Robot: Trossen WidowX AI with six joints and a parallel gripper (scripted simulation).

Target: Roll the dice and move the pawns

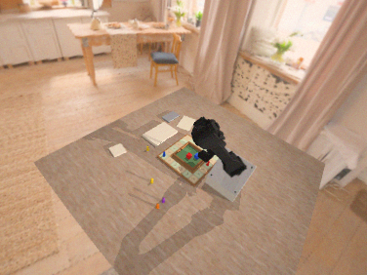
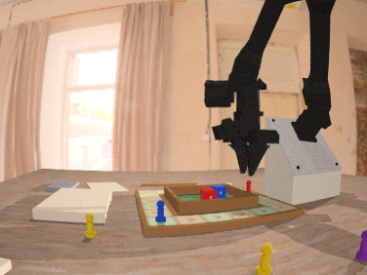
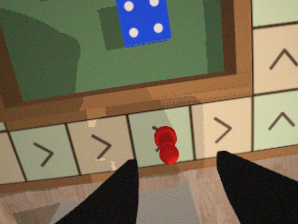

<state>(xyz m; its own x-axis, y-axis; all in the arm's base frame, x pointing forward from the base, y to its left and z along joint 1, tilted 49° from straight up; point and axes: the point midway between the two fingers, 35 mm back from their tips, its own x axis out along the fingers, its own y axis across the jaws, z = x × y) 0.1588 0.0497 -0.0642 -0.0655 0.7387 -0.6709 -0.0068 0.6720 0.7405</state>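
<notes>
Right now the red pawn is 30 mm below my gripper tip and 10 mm behind it. From my gripper tip the other things lie so: green tray (100 mm ahead, 50 mm below, 30 mm to the left); then blue pawn (210 mm ahead, 150 mm to the left, 30 mm below); then thin wooden stick (230 mm to the right, 150 mm ahead, 60 mm below).
</notes>
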